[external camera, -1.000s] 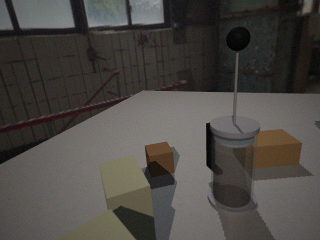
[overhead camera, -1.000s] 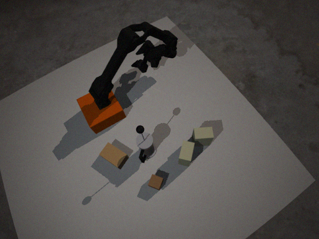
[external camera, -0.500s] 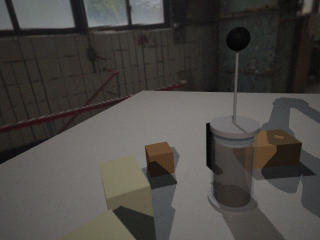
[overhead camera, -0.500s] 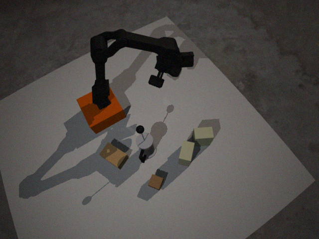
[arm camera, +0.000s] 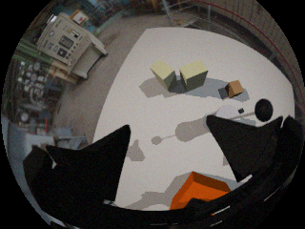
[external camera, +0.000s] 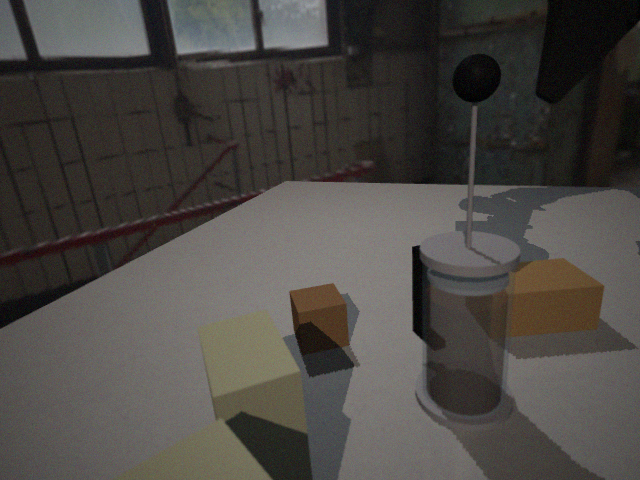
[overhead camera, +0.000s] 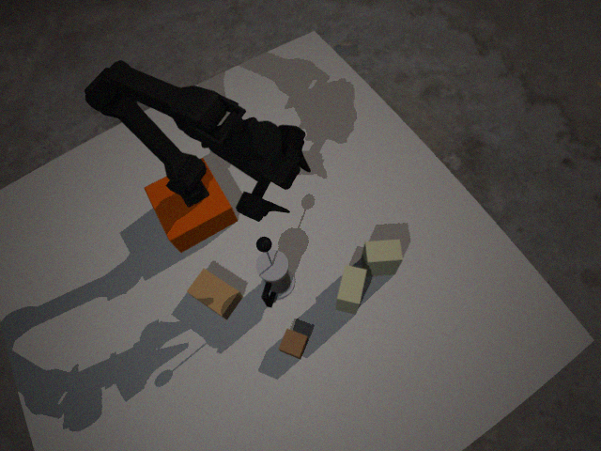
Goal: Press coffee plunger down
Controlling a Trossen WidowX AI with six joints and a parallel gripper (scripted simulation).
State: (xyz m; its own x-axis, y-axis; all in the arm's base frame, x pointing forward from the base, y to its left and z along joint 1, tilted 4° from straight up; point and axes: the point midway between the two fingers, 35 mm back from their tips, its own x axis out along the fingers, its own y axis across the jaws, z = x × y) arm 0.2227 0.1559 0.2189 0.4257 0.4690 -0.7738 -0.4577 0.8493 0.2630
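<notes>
My gripper tip is now 7 cm short of the coffee press, 13 cm to the left of it and 13 cm above it. Also, from my gripper tip: small brown cube: 21 cm ahead, 17 cm to the right, 24 cm below.
</notes>
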